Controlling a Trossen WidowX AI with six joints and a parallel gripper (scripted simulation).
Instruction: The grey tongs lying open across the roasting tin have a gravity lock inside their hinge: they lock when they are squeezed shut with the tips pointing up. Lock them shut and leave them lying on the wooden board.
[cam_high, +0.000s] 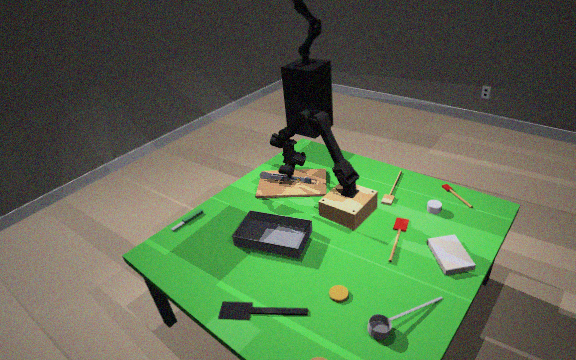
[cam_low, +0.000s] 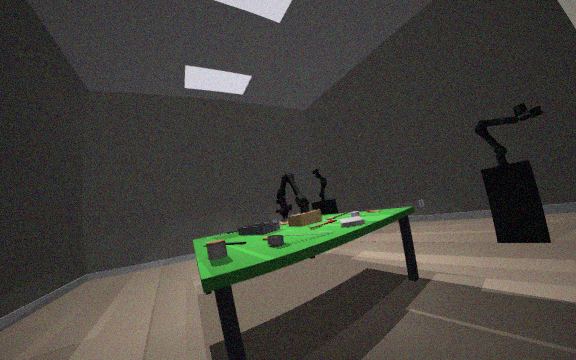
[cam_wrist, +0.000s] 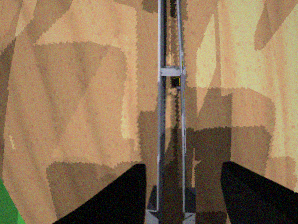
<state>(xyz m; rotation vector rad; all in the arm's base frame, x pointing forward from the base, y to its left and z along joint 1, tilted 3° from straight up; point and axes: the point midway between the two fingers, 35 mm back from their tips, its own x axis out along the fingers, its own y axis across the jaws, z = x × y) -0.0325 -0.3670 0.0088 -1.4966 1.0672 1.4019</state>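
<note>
My gripper tip is 40 mm above the wooden board. The rest, counted from my gripper tip: brown puck: 500 mm ahead, 580 mm to the left, 40 mm below; then red spatula: 100 mm ahead, 640 mm to the left, 40 mm below; then dark roasting tin: 380 mm ahead, 180 mm to the left, 20 mm below.
</note>
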